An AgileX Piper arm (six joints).
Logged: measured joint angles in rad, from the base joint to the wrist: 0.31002, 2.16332, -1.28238, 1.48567, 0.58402, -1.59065; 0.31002, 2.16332, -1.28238, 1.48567, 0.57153, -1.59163; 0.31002, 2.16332, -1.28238, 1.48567, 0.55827, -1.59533; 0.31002, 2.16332, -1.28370, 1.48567, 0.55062, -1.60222; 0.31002, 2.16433, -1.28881, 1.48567, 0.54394, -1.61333; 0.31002, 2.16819, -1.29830, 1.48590, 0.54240, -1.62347; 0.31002, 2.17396, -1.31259, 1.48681, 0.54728, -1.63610; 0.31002, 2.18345, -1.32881, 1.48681, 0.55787, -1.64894; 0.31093, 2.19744, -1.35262, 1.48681, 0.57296, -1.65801; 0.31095, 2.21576, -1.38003, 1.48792, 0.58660, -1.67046; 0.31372, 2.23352, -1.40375, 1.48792, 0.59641, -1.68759; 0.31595, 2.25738, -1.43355, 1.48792, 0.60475, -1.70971; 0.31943, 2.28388, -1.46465, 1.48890, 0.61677, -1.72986; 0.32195, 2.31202, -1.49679, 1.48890, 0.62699, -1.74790
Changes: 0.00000, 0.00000, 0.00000, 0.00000, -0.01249, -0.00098; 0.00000, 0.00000, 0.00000, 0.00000, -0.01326, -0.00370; 0.00000, 0.00000, -0.00132, 0.00000, -0.00765, -0.00689; 0.00000, 0.00101, -0.00511, 0.00000, -0.00668, -0.01111; 0.00000, 0.00386, -0.00949, 0.00023, -0.00154, -0.01014; 0.00000, 0.00577, -0.01429, 0.00091, 0.00488, -0.01263; 0.00000, 0.00949, -0.01622, 0.00000, 0.01059, -0.01284; 0.00091, 0.01399, -0.02381, 0.00000, 0.01509, -0.00907; 0.00002, 0.01832, -0.02741, 0.00111, 0.01364, -0.01245; 0.00277, 0.01776, -0.02372, 0.00000, 0.00981, -0.01713; 0.00223, 0.02386, -0.02980, 0.00000, 0.00834, -0.02212; 0.00348, 0.02650, -0.03110, 0.00098, 0.01202, -0.02015; 0.00252, 0.02814, -0.03214, 0.00000, 0.01022, -0.01804
